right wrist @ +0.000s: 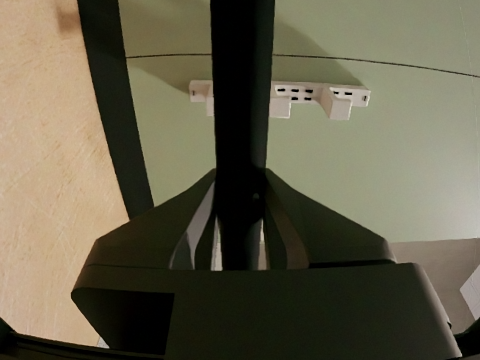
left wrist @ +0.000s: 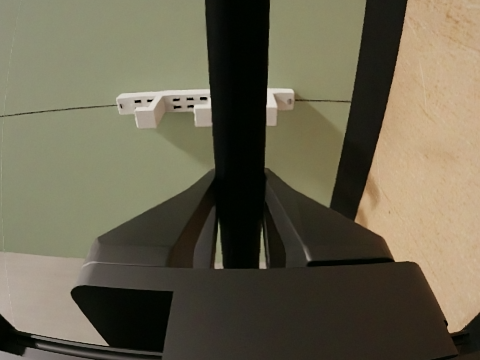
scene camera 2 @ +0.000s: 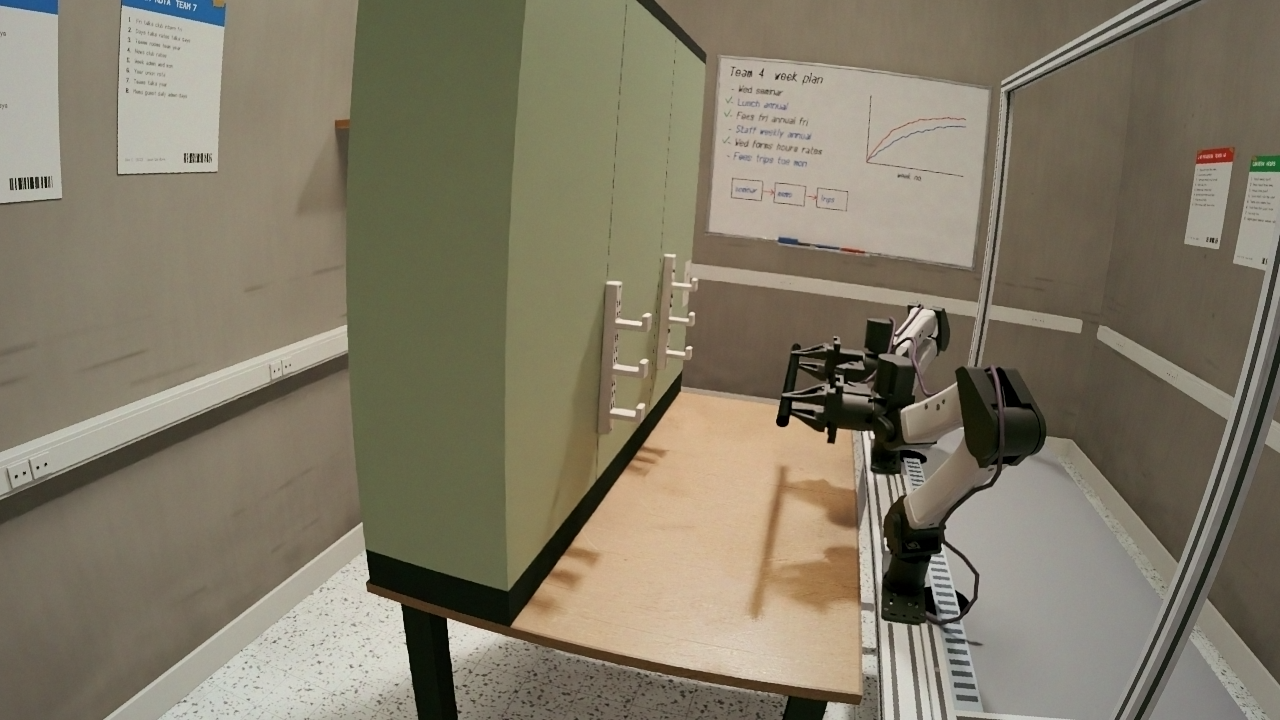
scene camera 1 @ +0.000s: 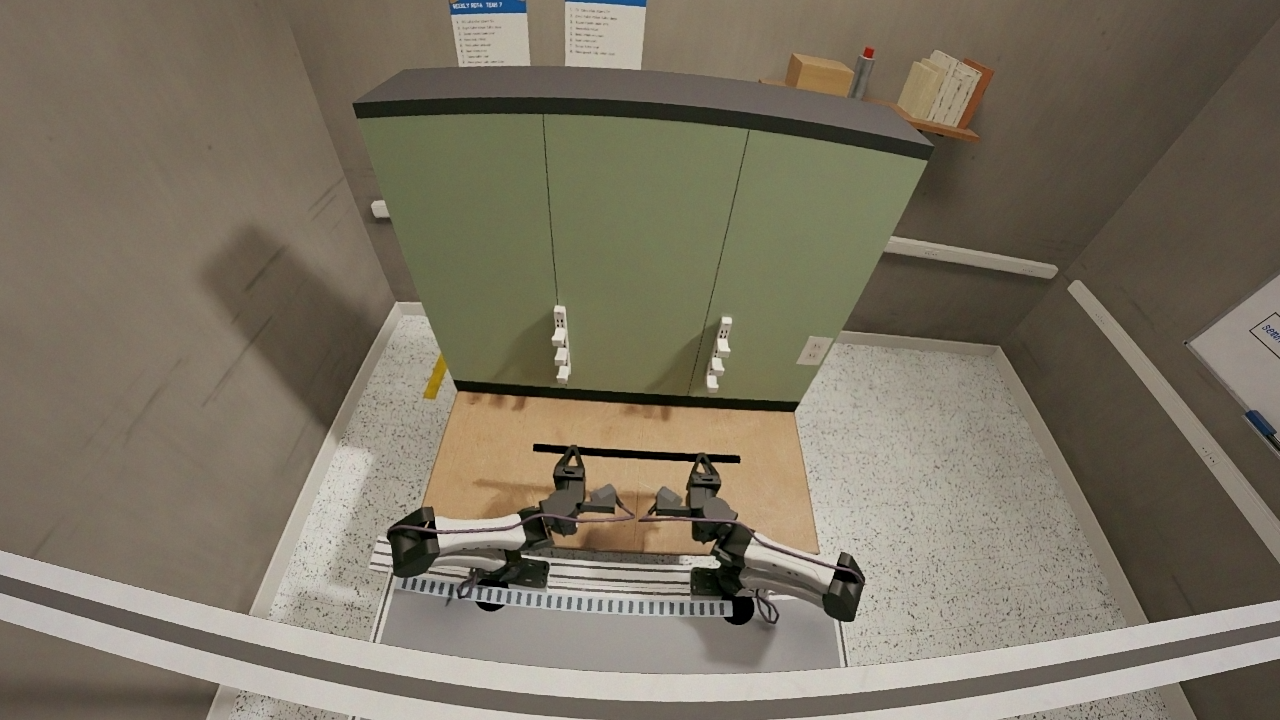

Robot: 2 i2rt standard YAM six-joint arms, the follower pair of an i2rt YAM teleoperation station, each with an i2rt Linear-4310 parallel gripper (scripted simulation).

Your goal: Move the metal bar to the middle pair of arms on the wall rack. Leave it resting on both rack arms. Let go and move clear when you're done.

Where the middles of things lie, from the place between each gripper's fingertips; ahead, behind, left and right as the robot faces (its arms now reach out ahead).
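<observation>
I find the black metal bar (scene camera 1: 584,451) 15 cm to the right of my left hand (scene camera 2: 780,401).
Counted from my right hand, the black metal bar that I see is 15 cm to the left of it.
</observation>
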